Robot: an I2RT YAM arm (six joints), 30 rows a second.
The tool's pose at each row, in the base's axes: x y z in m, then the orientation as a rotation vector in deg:
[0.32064, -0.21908, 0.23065, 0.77, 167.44, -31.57]
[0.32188, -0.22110, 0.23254, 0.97, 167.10, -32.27]
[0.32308, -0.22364, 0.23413, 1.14, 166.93, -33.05]
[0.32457, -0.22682, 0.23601, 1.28, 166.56, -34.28]
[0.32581, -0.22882, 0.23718, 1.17, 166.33, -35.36]
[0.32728, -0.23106, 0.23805, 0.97, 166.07, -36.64]
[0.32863, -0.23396, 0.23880, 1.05, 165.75, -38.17]
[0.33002, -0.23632, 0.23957, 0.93, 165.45, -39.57]
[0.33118, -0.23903, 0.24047, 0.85, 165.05, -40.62]
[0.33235, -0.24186, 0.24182, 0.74, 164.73, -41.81]
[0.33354, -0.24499, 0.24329, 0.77, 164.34, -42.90]
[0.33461, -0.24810, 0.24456, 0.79, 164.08, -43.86]
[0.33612, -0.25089, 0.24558, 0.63, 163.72, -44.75]
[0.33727, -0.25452, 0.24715, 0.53, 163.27, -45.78]
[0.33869, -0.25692, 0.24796, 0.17, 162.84, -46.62]
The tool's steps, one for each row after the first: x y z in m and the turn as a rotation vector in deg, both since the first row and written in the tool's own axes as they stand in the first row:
[-0.00149, -0.00251, -0.00080, 0.51, -0.18, 0.13]
[-0.00288, -0.00541, -0.00115, 1.06, -0.19, 0.20]
[-0.00459, -0.00899, -0.00148, 1.92, -0.31, 0.24]
[-0.00596, -0.01123, -0.00162, 2.65, -0.34, 0.11]
[-0.00751, -0.01357, -0.00137, 3.51, -0.37, -0.09]
[-0.00890, -0.01649, -0.00079, 4.56, -0.36, -0.13]
[-0.01034, -0.01891, -0.00042, 5.51, -0.37, -0.29]
[-0.01158, -0.02171, -0.00007, 6.25, -0.54, -0.38]
[-0.01289, -0.02479, -0.00010, 7.07, -0.59, -0.51]
[-0.01424, -0.02819, -0.00012, 7.84, -0.71, -0.53]
[-0.01544, -0.03150, 0.00002, 8.51, -0.73, -0.57]
[-0.01703, -0.03441, 0.00034, 9.14, -0.88, -0.71]
[-0.01835, -0.03832, 0.00040, 9.88, -1.07, -0.80]
[-0.01983, -0.04079, 0.00075, 10.48, -1.32, -1.06]

